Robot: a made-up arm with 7 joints.
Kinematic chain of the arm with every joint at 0, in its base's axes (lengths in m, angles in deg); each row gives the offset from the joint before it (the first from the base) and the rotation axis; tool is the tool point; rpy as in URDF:
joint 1: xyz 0 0 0 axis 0.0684 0.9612 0.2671
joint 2: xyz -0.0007 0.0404 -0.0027 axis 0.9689 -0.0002 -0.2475
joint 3: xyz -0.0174 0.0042 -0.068 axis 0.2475 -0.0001 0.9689
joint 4: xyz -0.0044 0 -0.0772 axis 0.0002 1 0
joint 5: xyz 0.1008 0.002 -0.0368 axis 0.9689 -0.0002 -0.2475
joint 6: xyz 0.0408 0 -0.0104 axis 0.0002 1 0
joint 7: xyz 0.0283 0 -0.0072 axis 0.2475 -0.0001 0.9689
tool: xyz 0 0 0 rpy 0 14.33 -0.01
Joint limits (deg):
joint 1: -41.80..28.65
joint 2: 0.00..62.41
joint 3: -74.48..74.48
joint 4: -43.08..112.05
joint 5: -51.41..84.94
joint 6: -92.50..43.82
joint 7: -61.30..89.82
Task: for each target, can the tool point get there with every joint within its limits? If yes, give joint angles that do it. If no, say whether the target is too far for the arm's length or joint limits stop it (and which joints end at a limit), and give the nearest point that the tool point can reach.
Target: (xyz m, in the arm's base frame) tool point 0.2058 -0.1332 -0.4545
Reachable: no: too far | nearest point 0.1352 -0.0511 -0.2834 | short by 0.202 m
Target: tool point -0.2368 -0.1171 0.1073
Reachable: no: joint limits stop it (at a limit: joint 1, joint 3, joint 4, joint 6) | nearest point -0.0362 -0.0733 -0.0668 | short by 0.269 m
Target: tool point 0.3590 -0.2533 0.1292
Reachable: no: too far | nearest point 0.1883 -0.0814 -0.0296 | short by 0.290 m
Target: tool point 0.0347 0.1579 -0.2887
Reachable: yes | joints -12.05 13.06 53.77 77.57 8.90 -58.96 38.49
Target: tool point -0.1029 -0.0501 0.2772
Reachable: no: joint limits stop it (at a limit: joint 1, joint 2, joint 3, joint 4) | nearest point 0.0071 0.1249 0.1154 | short by 0.262 m
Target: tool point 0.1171 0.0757 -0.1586
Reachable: yes | joints -0.81 51.70 -25.81 -9.37 16.55 -67.58 -40.16
